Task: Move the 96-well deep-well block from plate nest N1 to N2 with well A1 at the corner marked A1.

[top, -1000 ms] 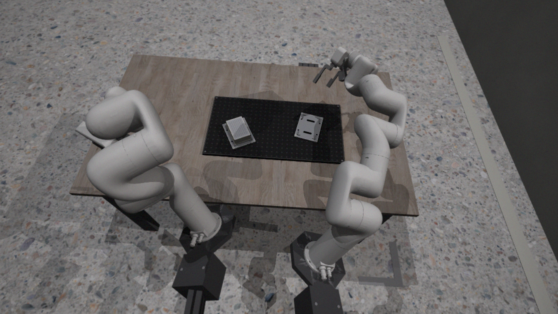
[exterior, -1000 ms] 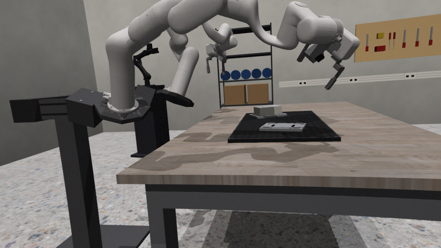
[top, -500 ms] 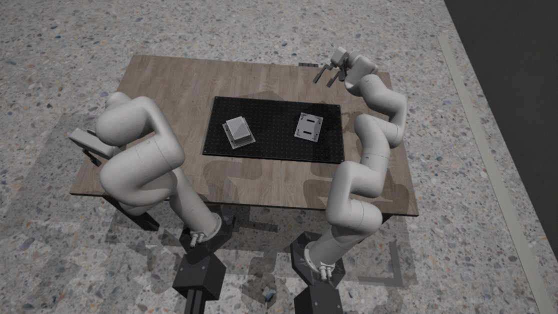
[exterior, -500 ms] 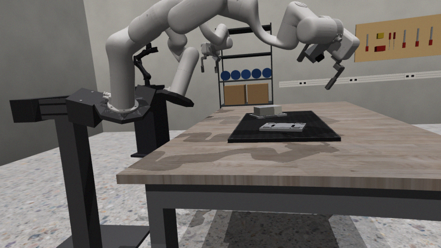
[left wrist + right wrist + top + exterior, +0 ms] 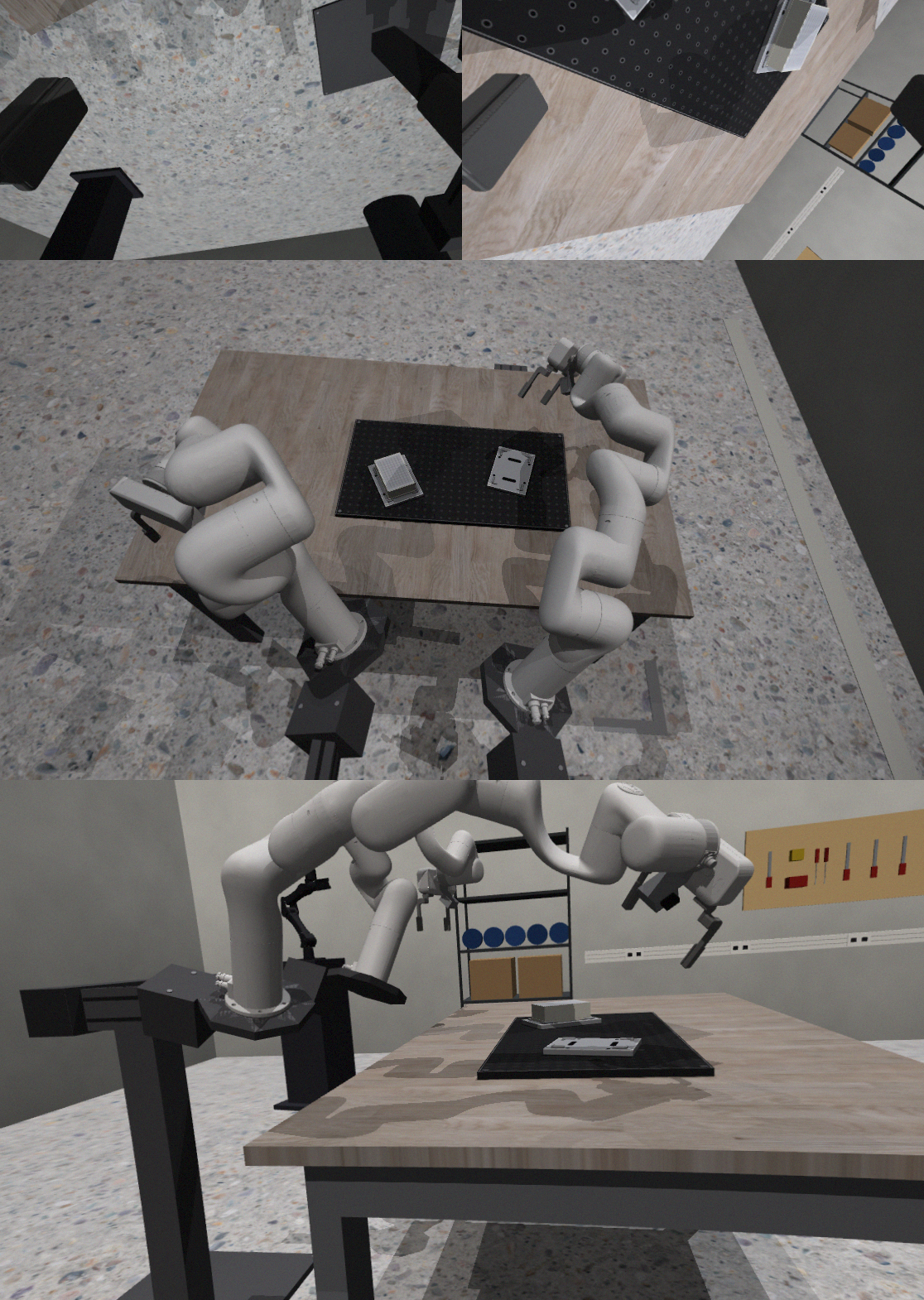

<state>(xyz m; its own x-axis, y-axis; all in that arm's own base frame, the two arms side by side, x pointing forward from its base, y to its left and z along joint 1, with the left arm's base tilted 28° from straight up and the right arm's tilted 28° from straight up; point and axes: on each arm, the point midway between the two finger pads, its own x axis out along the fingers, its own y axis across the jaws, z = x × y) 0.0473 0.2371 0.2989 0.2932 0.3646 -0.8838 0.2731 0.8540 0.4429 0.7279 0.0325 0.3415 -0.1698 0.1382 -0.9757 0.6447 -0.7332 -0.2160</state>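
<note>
The pale deep-well block is 260 mm behind my right hand, 360 mm to the left of it and 190 mm below it. From my right hand the other things lie so: black perforated board: 170 mm behind, 180 mm to the left, 230 mm below; then A1 label: 200 mm behind, 70 mm to the left, 210 mm below; then nest N2: 120 mm behind, 20 mm to the left, 220 mm below.
</note>
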